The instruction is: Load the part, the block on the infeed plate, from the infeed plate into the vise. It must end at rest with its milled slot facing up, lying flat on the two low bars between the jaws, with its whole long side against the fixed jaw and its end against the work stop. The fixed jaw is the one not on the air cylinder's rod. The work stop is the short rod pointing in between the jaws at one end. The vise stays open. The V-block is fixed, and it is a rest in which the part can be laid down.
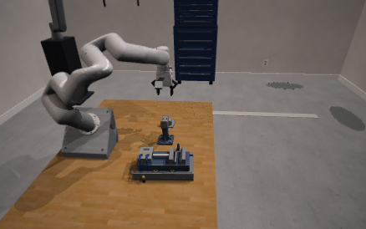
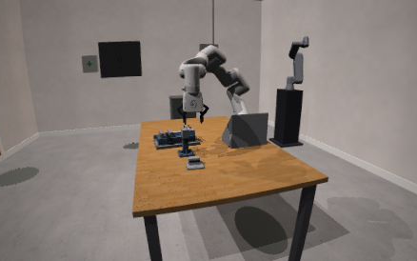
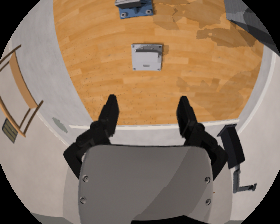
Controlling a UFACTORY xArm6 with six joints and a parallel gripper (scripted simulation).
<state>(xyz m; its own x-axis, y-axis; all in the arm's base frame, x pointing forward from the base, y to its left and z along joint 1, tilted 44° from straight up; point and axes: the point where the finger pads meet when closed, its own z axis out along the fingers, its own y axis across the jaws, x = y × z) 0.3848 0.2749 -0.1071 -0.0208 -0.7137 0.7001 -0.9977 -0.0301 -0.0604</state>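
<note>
My gripper is now 220 mm above the part and 10 mm to the right of it. The rest, counted from my hand: air cylinder (400 mm to the right, 170 mm below, 20 mm behind); air cylinder rod (390 mm to the right, 170 mm below, 60 mm ahead).
</note>
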